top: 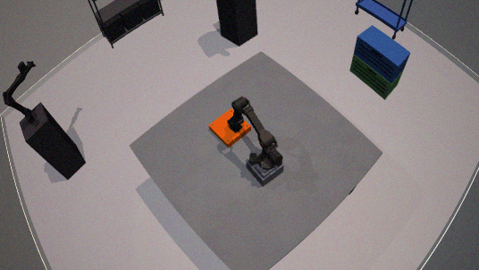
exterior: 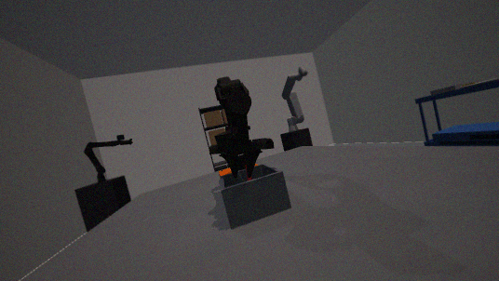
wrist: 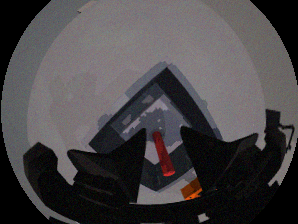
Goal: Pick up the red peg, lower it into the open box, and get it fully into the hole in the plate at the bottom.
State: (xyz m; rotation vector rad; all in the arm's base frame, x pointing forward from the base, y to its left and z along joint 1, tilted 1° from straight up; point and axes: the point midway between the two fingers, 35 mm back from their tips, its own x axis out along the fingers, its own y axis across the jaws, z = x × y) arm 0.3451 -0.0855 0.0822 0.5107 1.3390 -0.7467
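Now: the red peg 30 mm to the left of my gripper tip, 20 mm behind it and 10 mm below it. From my gripper tip the other things lie so: pale plate (50 mm below, 20 mm to the left, 10 mm behind); grey box (70 mm below, 20 mm to the left, 10 mm behind).
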